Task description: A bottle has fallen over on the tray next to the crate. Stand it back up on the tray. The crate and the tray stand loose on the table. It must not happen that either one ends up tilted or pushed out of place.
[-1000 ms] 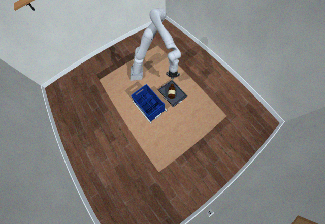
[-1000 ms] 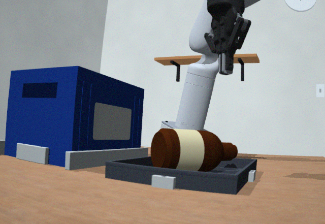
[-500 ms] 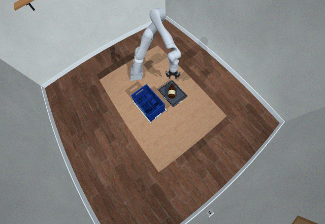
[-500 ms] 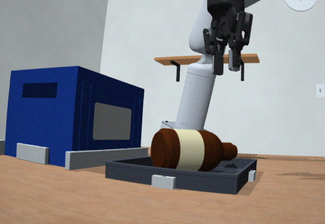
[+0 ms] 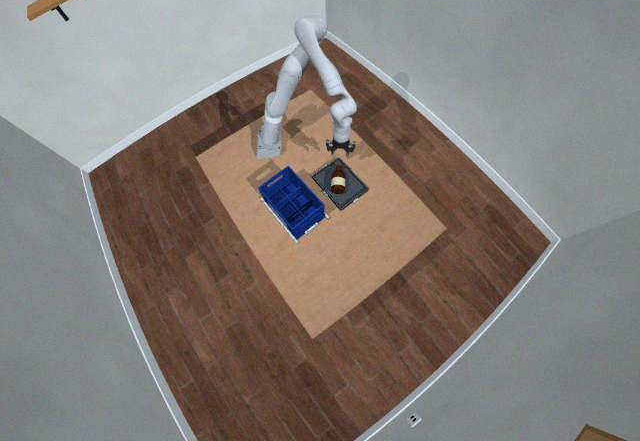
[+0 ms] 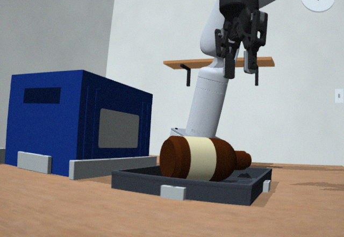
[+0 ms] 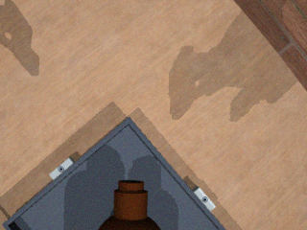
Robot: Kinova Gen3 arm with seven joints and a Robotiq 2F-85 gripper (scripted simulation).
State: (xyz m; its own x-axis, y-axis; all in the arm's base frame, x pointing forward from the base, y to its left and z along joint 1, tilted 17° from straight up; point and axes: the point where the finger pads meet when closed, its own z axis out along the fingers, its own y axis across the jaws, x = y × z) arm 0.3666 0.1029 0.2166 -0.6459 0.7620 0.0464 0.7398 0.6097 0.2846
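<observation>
Now: the brown bottle 3 cm ahead of my hand, 4 cm to the right of it and 16 cm below it. From my hand the other things lie so: blue crate 2 cm behind, 32 cm to the right, 12 cm below; then tray 5 cm ahead, 4 cm to the right, 19 cm below.
</observation>
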